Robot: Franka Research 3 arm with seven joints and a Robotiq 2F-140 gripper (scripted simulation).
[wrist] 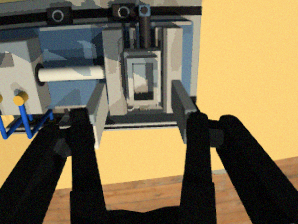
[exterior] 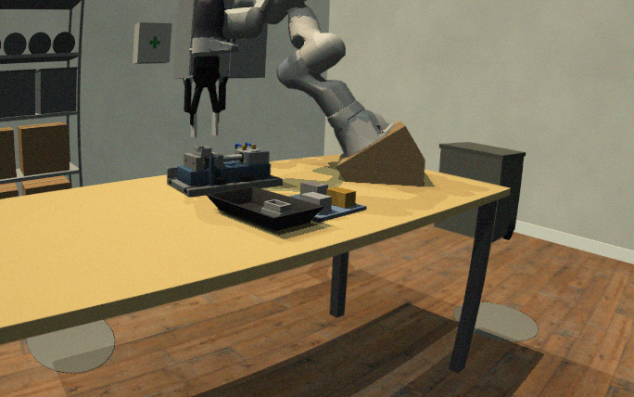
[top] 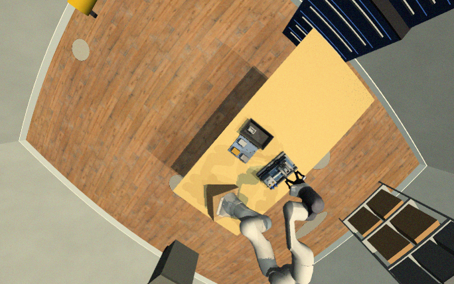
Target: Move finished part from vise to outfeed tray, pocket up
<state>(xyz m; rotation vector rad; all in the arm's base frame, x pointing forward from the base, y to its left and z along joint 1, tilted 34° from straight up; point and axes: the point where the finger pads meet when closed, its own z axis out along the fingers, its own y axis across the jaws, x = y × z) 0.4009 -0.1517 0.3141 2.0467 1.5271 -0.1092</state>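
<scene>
Right now my hand is 14 cm above the vise, 6 cm past it and 3 cm to the right of it. From my hand the other things lie so: yellow block: 42 cm to the left, 15 cm below, 5 cm behind.
</scene>
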